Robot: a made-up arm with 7 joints.
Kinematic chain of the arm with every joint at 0, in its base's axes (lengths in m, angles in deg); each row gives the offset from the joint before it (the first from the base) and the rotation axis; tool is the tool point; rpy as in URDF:
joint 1: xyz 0 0 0.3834 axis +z
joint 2: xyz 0 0 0 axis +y
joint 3: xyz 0 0 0.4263 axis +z
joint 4: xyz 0.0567 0 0 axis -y
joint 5: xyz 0.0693 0 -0.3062 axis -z
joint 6: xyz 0 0 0 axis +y
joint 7: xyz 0.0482 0 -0.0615 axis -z
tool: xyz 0 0 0 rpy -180 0 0
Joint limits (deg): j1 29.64..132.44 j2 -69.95..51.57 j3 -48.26..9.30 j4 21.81..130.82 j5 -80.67..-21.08 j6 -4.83..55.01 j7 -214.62..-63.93
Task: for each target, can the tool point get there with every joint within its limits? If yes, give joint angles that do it. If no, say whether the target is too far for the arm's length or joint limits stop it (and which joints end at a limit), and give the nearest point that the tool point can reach.
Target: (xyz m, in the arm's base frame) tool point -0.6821 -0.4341 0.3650
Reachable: no: joint limits stop it (at a limit: joint 1, joint 2, joint 3, joint 4, joint 5, joint 6) | nearest point -0.4735 -0.4728 0.8141 | short by 0.497 m
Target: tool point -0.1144 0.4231 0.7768
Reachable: yes | joints 108.60 -0.65 -6.96 72.43 -68.35 16.05 -126.57
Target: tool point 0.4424 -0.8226 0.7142
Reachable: no: too far | nearest point 0.3169 -0.5893 0.8141 | short by 0.283 m
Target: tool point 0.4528 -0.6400 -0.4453
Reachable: no: too far | nearest point 0.3678 -0.0864 0.3010 | short by 0.933 m
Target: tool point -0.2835 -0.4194 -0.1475
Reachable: no: joint limits stop it (at a limit: joint 1, joint 2, joint 3, joint 4, joint 5) | nearest point -0.2284 0.1230 0.2522 | short by 0.676 m
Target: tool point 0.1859 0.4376 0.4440
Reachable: yes | joints 93.46 27.90 -32.12 52.62 -44.37 32.39 -167.95
